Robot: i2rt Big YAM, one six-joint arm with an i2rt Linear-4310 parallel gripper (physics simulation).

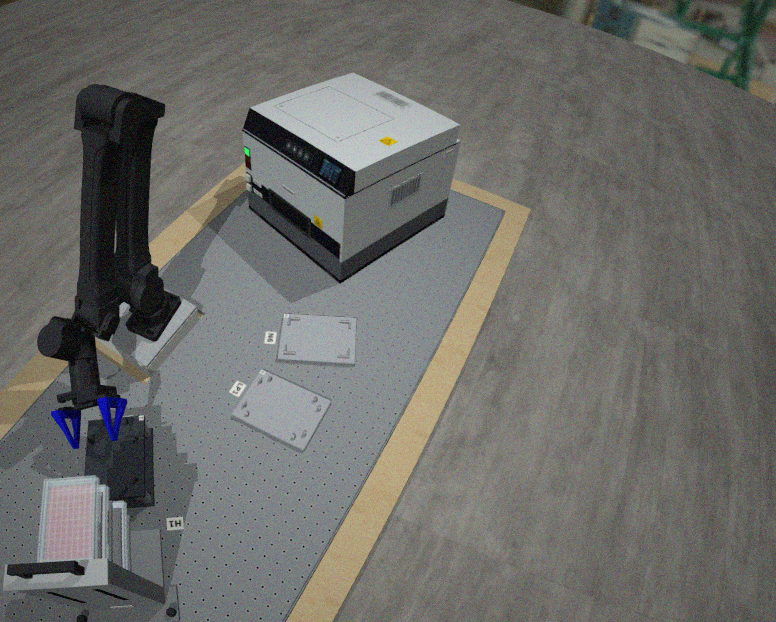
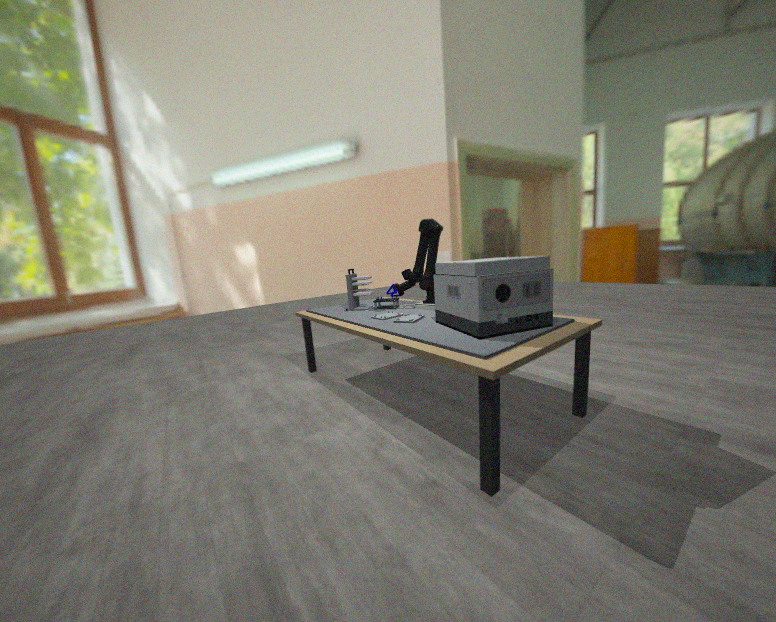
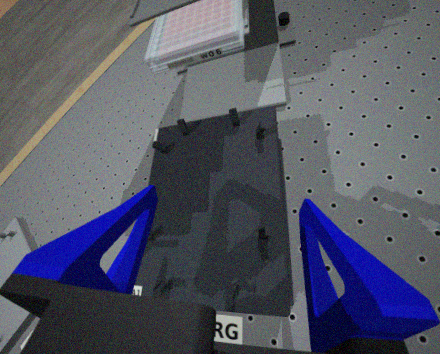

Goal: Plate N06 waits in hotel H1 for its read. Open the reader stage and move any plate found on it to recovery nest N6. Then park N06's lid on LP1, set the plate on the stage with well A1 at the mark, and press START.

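Frame: origin at the arm's base, x left, y back, z up, level; metres.
Seen in the pictures: gripper, between the fingertips: (image 1: 94, 444) (image 2: 388, 294) (image 3: 227, 198); arm's base, origin of its link: (image 1: 154, 315) (image 2: 433, 302).
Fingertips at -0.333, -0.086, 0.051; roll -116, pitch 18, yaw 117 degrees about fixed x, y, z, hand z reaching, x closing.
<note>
Pixels of each thing's top centre, then the offset from my fingertips to it, as dx, dy, dz. "spot": a spot on its surface instead.
- white reader, centre of its top: (image 1: 352, 113) (image 2: 487, 259) +0.867, -0.183, +0.223
- Nest N6, centre of its top: (image 1: 318, 335) (image 2: 409, 316) +0.432, -0.277, -0.071
- lid park LP1, centre of its top: (image 1: 280, 405) (image 2: 387, 313) +0.246, -0.270, -0.069
- RG label, a spot on its surface: (image 3: 228, 330) spot: +0.092, +0.025, -0.089
Hotel H1 (image 1: 136, 579) (image 2: 353, 291) stands at the table's far end from the reader. Its uppermost visible plate (image 1: 69, 518) (image 3: 200, 25) is clear with pink wells, and its label looks like "W06". Other plates are partly hidden below, and I cannot tell which is N06. The white reader (image 1: 297, 194) (image 2: 495, 291) shows a green light, and its stage does not show. Nest N6 (image 1: 317, 340) (image 2: 409, 318) and lid park LP1 (image 1: 281, 409) (image 2: 387, 316) hold no plate or lid. My gripper (image 1: 95, 443) (image 2: 392, 291) (image 3: 227, 198) is open and empty above the dark stand.
The dark stand (image 1: 116, 460) (image 3: 200, 170) has small upright pegs and an "RG" label (image 3: 228, 330) beside it. It sits between the hotel and the arm's base plate (image 1: 169, 340). A wooden border (image 1: 414, 414) edges the perforated mat. The arm's shadow falls over the stand.
</note>
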